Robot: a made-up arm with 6 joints. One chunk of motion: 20 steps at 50 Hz.
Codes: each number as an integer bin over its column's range. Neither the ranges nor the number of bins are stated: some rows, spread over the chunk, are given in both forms.
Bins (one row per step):
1: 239 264 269 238 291 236
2: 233 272 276 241 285 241
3: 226 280 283 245 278 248
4: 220 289 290 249 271 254
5: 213 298 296 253 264 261
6: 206 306 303 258 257 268
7: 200 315 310 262 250 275
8: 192 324 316 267 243 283
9: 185 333 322 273 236 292
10: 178 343 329 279 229 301
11: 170 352 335 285 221 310
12: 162 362 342 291 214 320
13: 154 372 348 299 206 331
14: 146 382 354 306 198 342
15: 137 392 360 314 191 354
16: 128 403 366 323 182 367
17: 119 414 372 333 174 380
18: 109 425 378 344 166 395
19: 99 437 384 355 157 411
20: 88 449 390 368 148 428
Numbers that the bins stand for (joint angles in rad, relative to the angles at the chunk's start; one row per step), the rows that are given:
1: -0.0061 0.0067 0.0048 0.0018 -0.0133 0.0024
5: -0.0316 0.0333 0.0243 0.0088 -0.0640 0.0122
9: -0.0590 0.0607 0.0432 0.0182 -0.1166 0.0243
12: -0.0815 0.0834 0.0576 0.0267 -0.1580 0.0352
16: -0.1148 0.1155 0.0750 0.0417 -0.2181 0.0536
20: -0.1539 0.1515 0.0924 0.0628 -0.2820 0.0775
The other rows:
2: -0.0120 0.0129 0.0098 0.0032 -0.0246 0.0043
3: -0.0189 0.0192 0.0149 0.0051 -0.0377 0.0071
4: -0.0247 0.0262 0.0200 0.0069 -0.0509 0.0094
6: -0.0384 0.0395 0.0294 0.0112 -0.0772 0.0149
7: -0.0443 0.0466 0.0345 0.0131 -0.0903 0.0176
8: -0.0521 0.0536 0.0388 0.0154 -0.1035 0.0208
10: -0.0658 0.0685 0.0482 0.0210 -0.1298 0.0278
11: -0.0737 0.0755 0.0526 0.0239 -0.1448 0.0313
13: -0.0893 0.0912 0.0620 0.0304 -0.1730 0.0395
14: -0.0971 0.0990 0.0663 0.0337 -0.1880 0.0439
15: -0.1059 0.1068 0.0707 0.0375 -0.2012 0.0486
17: -0.1236 0.1241 0.0794 0.0464 -0.2331 0.0587
18: -0.1333 0.1327 0.0837 0.0516 -0.2481 0.0646
19: -0.1431 0.1421 0.0880 0.0567 -0.2650 0.0709

